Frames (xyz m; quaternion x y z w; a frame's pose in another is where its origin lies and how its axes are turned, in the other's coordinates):
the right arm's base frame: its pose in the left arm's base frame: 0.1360 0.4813 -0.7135 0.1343 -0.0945 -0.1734 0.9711
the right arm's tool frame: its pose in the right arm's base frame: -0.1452 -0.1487 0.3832 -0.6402 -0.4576 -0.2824 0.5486
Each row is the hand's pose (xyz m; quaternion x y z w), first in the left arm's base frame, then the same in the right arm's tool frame.
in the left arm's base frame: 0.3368 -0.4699 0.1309 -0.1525 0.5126 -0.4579 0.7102
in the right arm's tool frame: 0.7292 0.4394 -0.6358 -0.0646 0.7166 0.4687 0.5125
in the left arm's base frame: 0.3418 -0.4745 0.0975 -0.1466 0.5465 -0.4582 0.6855
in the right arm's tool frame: 0.6991 0.4548 -0.6404 -0.0930 0.7290 0.4747 0.4843
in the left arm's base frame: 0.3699 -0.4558 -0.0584 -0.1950 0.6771 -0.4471 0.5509
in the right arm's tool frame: 0.5560 0.5226 -0.6217 -0.2597 0.7206 0.5097 0.3917
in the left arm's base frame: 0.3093 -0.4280 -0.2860 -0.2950 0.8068 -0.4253 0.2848
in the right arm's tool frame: 0.3189 0.5266 -0.6167 -0.5283 0.6342 0.5031 0.2559
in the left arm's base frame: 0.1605 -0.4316 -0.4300 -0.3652 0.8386 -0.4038 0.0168
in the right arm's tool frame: 0.1405 0.4302 -0.6590 -0.7344 0.5105 0.4262 0.1354
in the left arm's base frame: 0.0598 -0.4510 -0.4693 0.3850 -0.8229 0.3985 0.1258
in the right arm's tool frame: 0.0771 0.3515 -0.7020 -0.8210 0.4398 0.3564 0.0750
